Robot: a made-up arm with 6 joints. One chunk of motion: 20 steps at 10 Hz.
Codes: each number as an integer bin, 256 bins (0 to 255) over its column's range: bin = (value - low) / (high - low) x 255, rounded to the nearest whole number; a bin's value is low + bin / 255 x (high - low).
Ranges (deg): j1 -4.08..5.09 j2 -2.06..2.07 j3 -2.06..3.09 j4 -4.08..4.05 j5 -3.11..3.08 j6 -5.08..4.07
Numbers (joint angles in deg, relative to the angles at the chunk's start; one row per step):
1: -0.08 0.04 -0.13 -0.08 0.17 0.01
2: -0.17 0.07 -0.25 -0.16 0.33 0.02
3: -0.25 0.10 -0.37 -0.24 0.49 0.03
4: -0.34 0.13 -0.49 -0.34 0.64 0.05
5: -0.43 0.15 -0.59 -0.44 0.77 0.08
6: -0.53 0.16 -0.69 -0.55 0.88 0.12
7: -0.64 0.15 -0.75 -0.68 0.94 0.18
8: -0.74 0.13 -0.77 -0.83 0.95 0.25
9: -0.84 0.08 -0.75 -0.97 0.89 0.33
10: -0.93 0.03 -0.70 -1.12 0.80 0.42
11: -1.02 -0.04 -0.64 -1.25 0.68 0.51
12: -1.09 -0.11 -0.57 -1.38 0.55 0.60
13: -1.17 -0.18 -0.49 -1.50 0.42 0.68
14: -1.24 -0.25 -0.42 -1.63 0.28 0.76
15: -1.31 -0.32 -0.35 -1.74 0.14 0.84
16: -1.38 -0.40 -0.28 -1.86 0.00 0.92
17: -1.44 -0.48 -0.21 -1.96 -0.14 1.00
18: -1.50 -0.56 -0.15 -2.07 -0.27 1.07
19: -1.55 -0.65 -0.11 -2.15 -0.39 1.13
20: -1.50 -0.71 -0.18 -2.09 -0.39 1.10
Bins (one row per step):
1: 111 130 96 125 135 142
2: 109 132 90 123 142 142
3: 107 133 84 120 148 142
4: 104 135 78 117 154 143
5: 101 136 73 114 160 144
6: 99 137 68 111 164 145
7: 96 136 65 107 167 147
8: 93 135 64 102 167 149
9: 90 132 65 98 165 151
10: 88 129 67 93 161 153
11: 85 125 70 89 156 156
12: 83 120 74 85 151 158
13: 81 116 78 81 145 161
14: 79 112 81 77 140 163
15: 77 107 85 73 134 165
16: 75 102 88 70 128 167
17: 73 98 92 66 122 169
18: 72 93 95 63 117 171
19: 70 87 97 61 112 173
20: 72 83 93 62 112 172

